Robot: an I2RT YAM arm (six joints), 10 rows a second.
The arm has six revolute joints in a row. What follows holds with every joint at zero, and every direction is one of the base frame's.
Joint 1 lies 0.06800 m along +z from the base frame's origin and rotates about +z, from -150.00 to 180.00 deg.
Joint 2 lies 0.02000 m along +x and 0.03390 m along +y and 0.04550 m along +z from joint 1 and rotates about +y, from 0.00 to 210.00 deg.
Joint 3 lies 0.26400 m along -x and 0.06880 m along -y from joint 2 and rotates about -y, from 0.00 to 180.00 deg.
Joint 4 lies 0.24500 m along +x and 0.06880 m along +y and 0.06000 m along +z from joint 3 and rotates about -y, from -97.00 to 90.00 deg.
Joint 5 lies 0.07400 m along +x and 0.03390 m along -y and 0.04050 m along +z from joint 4 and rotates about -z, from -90.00 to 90.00 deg.
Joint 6 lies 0.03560 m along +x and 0.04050 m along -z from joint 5 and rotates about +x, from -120.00 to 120.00 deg.
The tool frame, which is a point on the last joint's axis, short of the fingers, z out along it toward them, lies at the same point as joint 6; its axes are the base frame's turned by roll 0.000, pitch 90.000 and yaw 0.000 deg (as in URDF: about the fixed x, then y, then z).
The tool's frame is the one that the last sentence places.
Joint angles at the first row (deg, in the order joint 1, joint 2, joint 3, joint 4, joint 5, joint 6):
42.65 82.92 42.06 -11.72 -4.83 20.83
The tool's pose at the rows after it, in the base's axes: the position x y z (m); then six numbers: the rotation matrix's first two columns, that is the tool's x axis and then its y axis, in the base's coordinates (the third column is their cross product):
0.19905 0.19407 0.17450 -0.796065 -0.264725 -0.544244 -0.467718 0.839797 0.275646
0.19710 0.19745 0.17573 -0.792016 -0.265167 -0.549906 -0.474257 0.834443 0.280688
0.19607 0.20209 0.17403 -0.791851 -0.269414 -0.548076 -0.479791 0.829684 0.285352
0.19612 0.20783 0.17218 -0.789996 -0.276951 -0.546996 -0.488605 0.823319 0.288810
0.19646 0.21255 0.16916 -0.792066 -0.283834 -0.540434 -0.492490 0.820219 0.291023
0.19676 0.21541 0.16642 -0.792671 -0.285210 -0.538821 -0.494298 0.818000 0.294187
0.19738 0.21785 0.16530 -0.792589 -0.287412 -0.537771 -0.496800 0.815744 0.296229
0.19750 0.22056 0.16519 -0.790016 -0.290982 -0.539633 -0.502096 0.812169 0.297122
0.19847 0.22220 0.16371 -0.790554 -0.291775 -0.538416 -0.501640 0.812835 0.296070
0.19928 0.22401 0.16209 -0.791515 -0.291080 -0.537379 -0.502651 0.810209 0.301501
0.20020 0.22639 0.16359 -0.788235 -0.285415 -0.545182 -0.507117 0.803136 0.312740
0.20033 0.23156 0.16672 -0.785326 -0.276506 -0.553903 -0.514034 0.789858 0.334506
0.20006 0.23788 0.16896 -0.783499 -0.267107 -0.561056 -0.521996 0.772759 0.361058
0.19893 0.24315 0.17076 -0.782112 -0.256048 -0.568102 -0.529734 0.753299 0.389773
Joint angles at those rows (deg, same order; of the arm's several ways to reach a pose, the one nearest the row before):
43.71 82.70 42.11 -12.04 -4.43 21.09
44.50 82.66 42.23 -11.65 -4.31 21.53
45.32 83.46 42.47 -11.05 -4.31 22.01
46.11 84.64 43.02 -10.38 -4.39 22.24
46.70 85.92 43.50 -9.94 -4.48 22.52
47.04 86.78 43.59 -9.16 -4.55 22.76
47.26 87.43 43.90 -8.84 -4.65 22.85
47.60 87.88 44.25 -8.59 -4.66 22.86
47.68 88.50 44.50 -8.32 -4.57 22.92
47.77 89.11 44.63 -7.75 -4.85 23.07
47.89 89.29 44.93 -7.00 -5.28 23.27
48.44 89.55 45.59 -6.09 -6.03 23.98
49.14 90.06 46.21 -4.77 -6.99 24.89
49.80 90.35 46.42 -3.13 -8.07 25.88

